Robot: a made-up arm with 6 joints. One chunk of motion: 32 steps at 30 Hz.
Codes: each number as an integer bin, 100 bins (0 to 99) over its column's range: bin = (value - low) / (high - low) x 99, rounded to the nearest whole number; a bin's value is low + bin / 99 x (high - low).
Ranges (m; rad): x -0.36..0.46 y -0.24..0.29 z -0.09..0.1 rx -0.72..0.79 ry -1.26..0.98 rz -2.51..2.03
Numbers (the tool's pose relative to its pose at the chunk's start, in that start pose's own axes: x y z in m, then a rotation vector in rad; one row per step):
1: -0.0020 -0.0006 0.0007 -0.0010 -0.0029 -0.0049
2: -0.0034 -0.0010 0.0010 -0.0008 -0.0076 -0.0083
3: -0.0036 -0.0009 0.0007 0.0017 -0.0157 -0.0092
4: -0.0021 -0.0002 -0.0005 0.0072 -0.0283 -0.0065
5: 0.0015 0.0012 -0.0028 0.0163 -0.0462 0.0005
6: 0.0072 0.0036 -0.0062 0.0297 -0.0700 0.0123
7: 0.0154 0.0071 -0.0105 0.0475 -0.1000 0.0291
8: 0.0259 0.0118 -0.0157 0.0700 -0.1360 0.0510
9: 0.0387 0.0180 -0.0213 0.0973 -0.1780 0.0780
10: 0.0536 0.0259 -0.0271 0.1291 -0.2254 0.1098
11: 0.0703 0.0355 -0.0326 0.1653 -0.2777 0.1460
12: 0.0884 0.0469 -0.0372 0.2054 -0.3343 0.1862
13: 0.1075 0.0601 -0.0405 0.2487 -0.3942 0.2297
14: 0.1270 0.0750 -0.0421 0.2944 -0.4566 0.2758
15: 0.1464 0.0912 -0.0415 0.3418 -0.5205 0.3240
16: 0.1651 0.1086 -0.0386 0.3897 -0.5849 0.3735
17: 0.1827 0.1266 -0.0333 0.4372 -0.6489 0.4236
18: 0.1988 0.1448 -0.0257 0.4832 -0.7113 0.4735
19: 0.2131 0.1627 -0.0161 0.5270 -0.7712 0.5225
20: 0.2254 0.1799 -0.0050 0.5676 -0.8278 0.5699
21: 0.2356 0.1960 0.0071 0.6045 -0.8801 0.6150
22: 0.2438 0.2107 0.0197 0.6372 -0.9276 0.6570
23: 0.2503 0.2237 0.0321 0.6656 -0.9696 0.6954
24: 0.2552 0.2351 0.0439 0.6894 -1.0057 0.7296
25: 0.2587 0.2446 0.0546 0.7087 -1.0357 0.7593
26: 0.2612 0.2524 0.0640 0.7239 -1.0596 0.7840
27: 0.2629 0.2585 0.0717 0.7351 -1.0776 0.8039
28: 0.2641 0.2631 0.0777 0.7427 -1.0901 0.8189
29: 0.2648 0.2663 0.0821 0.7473 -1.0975 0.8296
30: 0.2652 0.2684 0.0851 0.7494 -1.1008 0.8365
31: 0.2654 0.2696 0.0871 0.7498 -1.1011 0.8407
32: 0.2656 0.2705 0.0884 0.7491 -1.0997 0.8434
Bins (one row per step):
1: 43 45 47 47 56 55
2: 43 45 47 47 55 55
3: 43 45 47 47 55 55
4: 43 45 47 48 54 55
5: 44 45 45 48 54 55
6: 44 46 44 49 53 55
7: 45 46 41 50 51 55
8: 47 47 39 52 50 56
9: 48 48 36 54 48 56
10: 50 50 33 56 46 57
11: 52 51 30 58 43 58
12: 54 54 28 61 41 59
13: 56 56 26 64 38 60
14: 59 59 25 67 36 61
15: 61 62 25 70 33 62
16: 63 65 27 73 30 63
17: 66 68 30 76 27 64
18: 67 72 34 79 24 65
19: 69 75 39 82 22 66
20: 71 78 44 84 19 67
21: 72 81 51 87 17 68
22: 73 84 57 89 15 69
23: 74 87 64 91 13 70
24: 74 89 70 92 11 71
25: 75 91 75 94 10 71
26: 75 92 80 95 9 72
27: 75 93 84 95 8 72
28: 75 94 87 96 8 73
29: 75 95 90 96 7 73
30: 75 95 91 96 7 73
31: 76 95 92 96 7 73
32: 76 95 93 96 7 73

